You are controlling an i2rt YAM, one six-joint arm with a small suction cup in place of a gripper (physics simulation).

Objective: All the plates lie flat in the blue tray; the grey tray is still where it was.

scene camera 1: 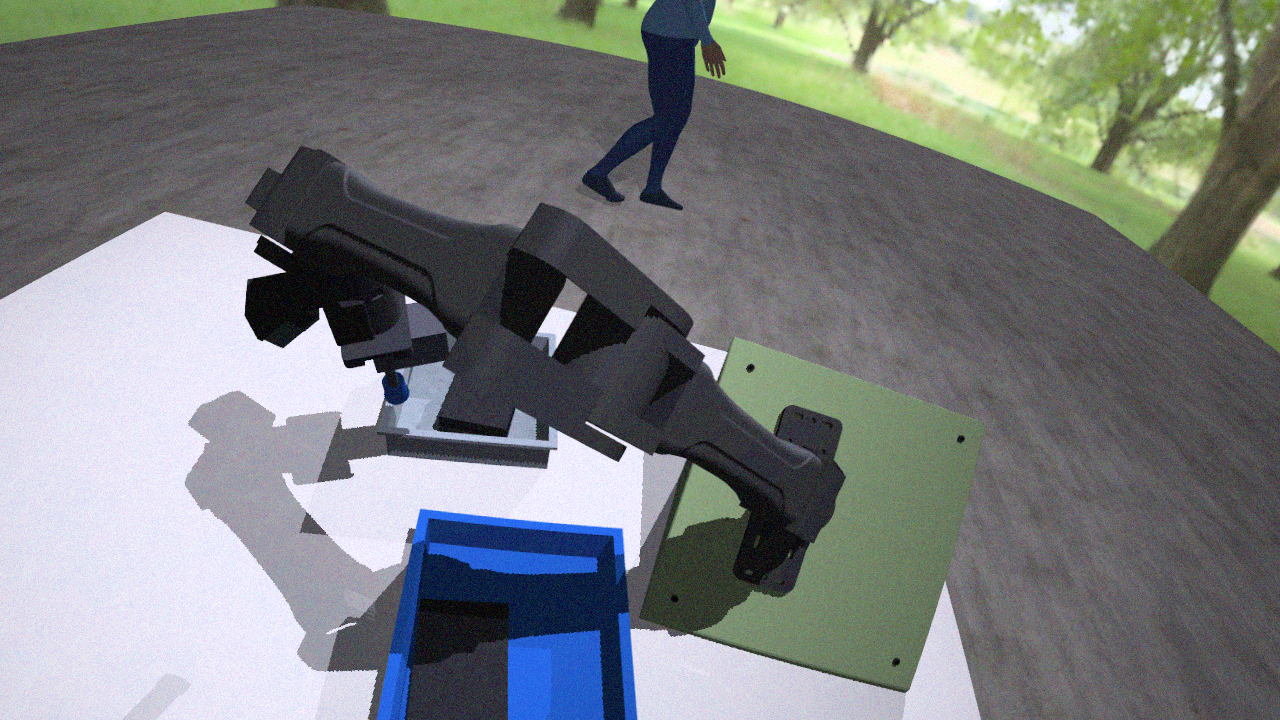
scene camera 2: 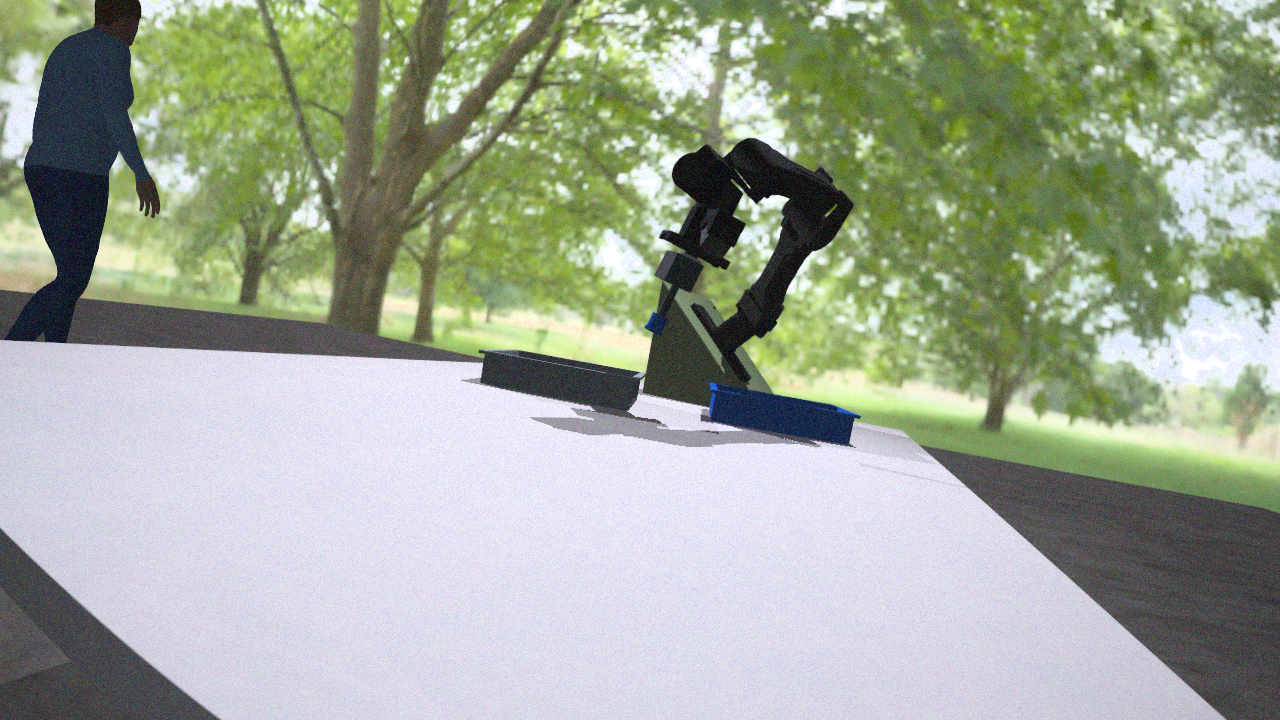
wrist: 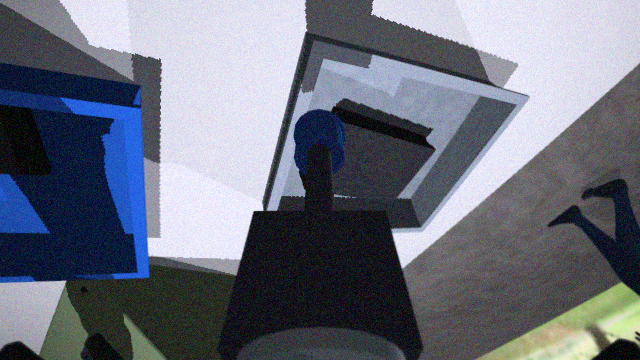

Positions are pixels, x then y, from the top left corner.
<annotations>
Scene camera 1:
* my suction cup: 397, 395
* blue tray: 569, 643
</annotations>
